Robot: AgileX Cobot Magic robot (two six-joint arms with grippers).
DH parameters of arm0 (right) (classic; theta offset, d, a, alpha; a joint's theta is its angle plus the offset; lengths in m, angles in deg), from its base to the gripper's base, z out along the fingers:
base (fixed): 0 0 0 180
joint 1: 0 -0.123 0 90
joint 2: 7.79 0 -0.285 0
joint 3: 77.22 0 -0.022 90
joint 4: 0 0.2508 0 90
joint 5: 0 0 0.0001 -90
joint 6: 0 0.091 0 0
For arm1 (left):
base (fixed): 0 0 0 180
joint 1: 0 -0.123 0 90
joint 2: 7.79 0 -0.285 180
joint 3: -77.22 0 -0.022 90
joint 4: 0 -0.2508 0 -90
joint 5: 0 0 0.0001 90
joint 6: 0 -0.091 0 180
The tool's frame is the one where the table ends.
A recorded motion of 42 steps. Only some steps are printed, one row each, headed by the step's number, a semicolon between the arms.
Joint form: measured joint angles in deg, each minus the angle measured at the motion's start. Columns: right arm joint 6, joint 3, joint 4, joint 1, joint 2, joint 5; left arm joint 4, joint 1, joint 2, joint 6, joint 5, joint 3.
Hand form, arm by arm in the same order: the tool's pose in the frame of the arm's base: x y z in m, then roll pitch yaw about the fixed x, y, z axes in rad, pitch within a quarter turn. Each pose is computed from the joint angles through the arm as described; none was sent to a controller.
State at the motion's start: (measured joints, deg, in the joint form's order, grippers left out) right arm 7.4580 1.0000 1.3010 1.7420 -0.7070 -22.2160; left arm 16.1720 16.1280 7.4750 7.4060 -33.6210 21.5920
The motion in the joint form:
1: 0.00 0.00 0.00 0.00 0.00 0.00; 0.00 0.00 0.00 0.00 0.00 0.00
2: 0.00 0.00 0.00 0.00 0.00 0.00; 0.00 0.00 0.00 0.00 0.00 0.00
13: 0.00 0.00 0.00 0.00 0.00 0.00; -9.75 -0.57 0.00 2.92 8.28 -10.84
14: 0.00 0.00 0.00 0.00 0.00 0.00; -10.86 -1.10 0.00 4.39 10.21 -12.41
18: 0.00 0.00 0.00 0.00 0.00 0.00; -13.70 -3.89 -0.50 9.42 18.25 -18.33
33: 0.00 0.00 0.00 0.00 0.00 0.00; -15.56 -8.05 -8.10 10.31 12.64 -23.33
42: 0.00 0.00 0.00 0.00 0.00 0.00; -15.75 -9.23 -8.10 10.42 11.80 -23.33
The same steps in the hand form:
1: 0.0521 -0.0008 0.1731 2.6894 1.2297 2.6442; 0.0367 -0.0252 0.2799 -2.1129 1.1089 -2.5059
2: 0.0521 -0.0008 0.1731 2.6894 1.2297 2.6442; 0.0367 -0.0252 0.2799 -2.1129 1.1089 -2.5059
13: 0.0521 -0.0008 0.1731 2.6894 1.2297 2.6442; 0.0538 -0.0195 0.2293 -2.3767 1.1557 -2.6540
14: 0.0521 -0.0008 0.1731 2.6894 1.2297 2.6442; 0.0558 -0.0185 0.2230 -2.3578 1.1553 -2.6140
18: 0.0521 -0.0008 0.1731 2.6894 1.2297 2.6442; 0.0612 -0.0144 0.2010 -2.2181 1.1556 -2.4014
33: 0.0521 -0.0008 0.1731 2.6894 1.2297 2.6442; 0.0523 -0.0078 0.1706 -2.3446 1.1365 -2.4410
42: 0.0521 -0.0008 0.1731 2.6894 1.2297 2.6442; 0.0521 -0.0066 0.1693 -2.3724 1.1277 -2.4450

